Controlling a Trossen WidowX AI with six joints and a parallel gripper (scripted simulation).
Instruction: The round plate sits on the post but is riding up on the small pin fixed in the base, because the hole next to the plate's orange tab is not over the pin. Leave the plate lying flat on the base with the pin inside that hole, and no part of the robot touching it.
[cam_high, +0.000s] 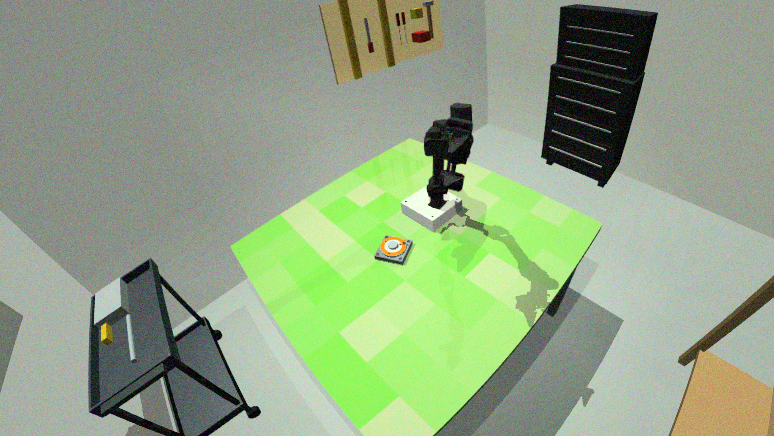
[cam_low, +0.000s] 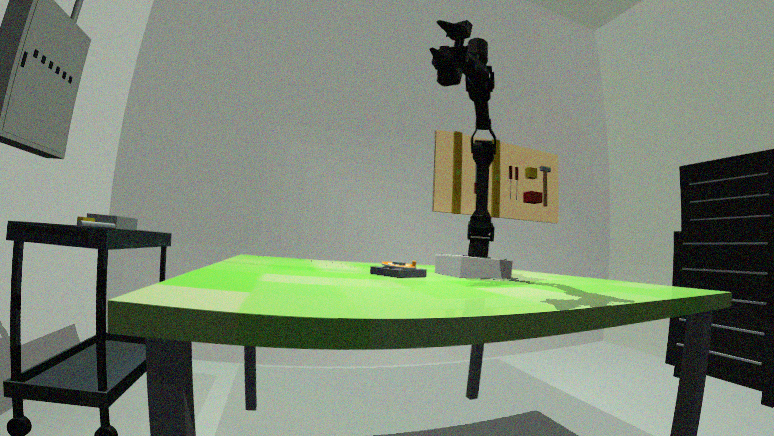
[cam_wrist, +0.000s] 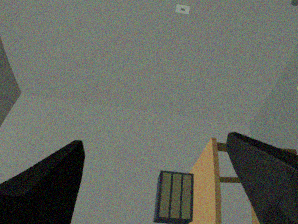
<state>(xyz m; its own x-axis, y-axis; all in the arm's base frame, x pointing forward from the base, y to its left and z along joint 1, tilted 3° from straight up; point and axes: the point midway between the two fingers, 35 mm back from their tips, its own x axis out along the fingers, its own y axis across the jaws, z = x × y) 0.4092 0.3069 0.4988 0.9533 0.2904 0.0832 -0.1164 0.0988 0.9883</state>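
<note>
The square grey base lies 130 mm behind my gripper tip, 350 mm to the right of it and 560 mm below it.
</note>
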